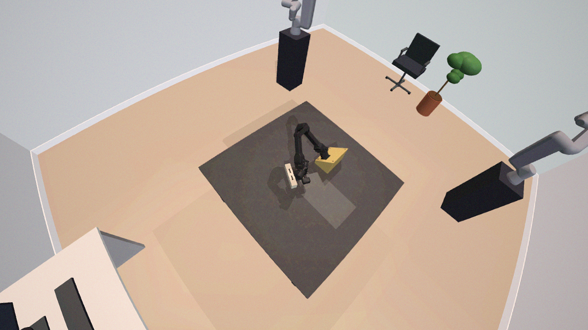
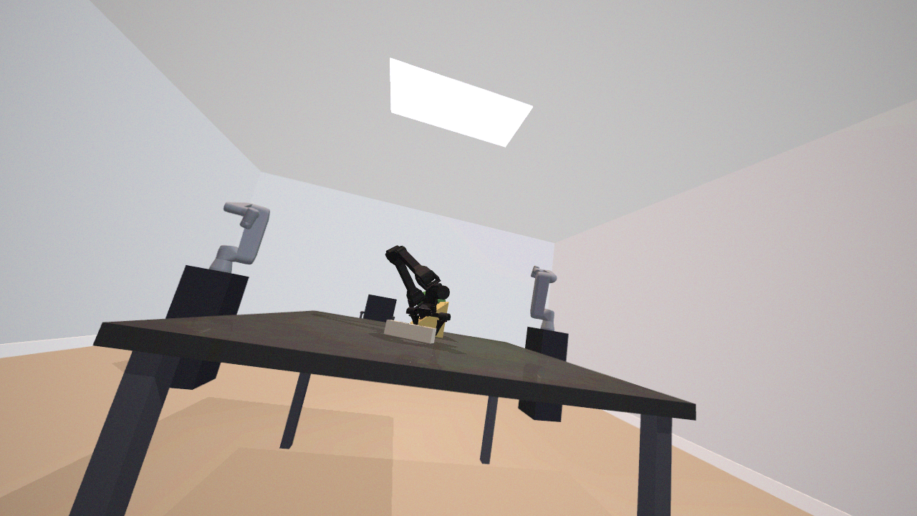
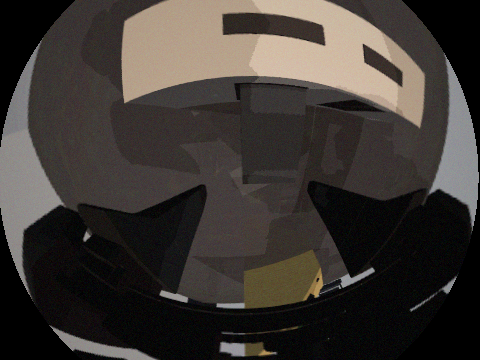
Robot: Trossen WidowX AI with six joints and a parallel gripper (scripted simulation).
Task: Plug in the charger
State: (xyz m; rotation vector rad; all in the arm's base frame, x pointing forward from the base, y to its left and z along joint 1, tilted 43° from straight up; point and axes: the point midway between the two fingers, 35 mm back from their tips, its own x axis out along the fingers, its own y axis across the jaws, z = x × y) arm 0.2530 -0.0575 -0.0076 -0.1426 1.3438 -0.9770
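Right now the dark charger is 5 cm ahead of my gripper tip, 3 cm to the right of it and 1 cm above it.
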